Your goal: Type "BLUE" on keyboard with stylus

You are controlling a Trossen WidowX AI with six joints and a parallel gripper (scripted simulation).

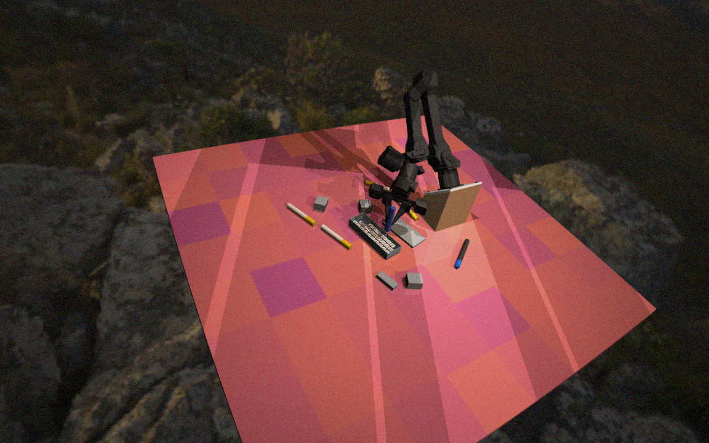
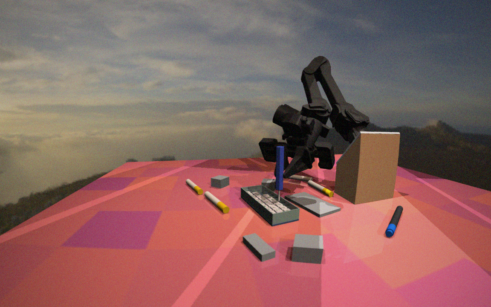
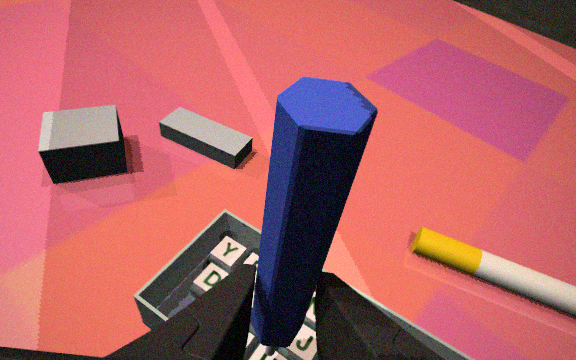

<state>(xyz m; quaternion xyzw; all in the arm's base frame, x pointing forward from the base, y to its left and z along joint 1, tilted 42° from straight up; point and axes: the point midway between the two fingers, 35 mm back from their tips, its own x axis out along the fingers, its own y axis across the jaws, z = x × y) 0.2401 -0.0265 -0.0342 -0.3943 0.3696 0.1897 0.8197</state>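
My gripper tip is 90 mm past the flat grey plate, 10 mm to the left of it and 80 mm above it. The rest, counted from my gripper tip: stylus (20 mm below); then blue-capped marker (180 mm behind, 170 mm to the left, 70 mm below).
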